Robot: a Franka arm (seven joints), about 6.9 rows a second.
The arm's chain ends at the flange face. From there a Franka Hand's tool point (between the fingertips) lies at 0.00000 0.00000 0.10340 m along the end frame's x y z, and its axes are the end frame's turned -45 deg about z.
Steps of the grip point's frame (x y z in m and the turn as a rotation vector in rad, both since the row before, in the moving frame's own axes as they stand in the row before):
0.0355 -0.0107 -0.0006 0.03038 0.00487 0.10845
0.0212 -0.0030 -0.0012 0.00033 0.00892 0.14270
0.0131 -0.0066 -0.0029 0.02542 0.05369 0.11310
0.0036 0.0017 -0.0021 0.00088 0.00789 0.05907
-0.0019 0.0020 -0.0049 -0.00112 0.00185 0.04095
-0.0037 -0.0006 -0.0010 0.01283 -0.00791 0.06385
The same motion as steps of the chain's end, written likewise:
0.0193 -0.0300 -0.0006 0.02493 -0.01804 0.10845
0.0122 -0.0165 -0.0012 0.00654 0.00607 0.14270
0.0022 -0.0083 -0.0027 0.05594 0.01999 0.11310
0.0032 -0.0007 -0.0021 0.00620 0.00496 0.05907
-0.0001 0.0028 -0.0049 0.00052 0.00210 0.04095
-0.0015 0.0026 -0.0010 0.00348 -0.01467 0.06385

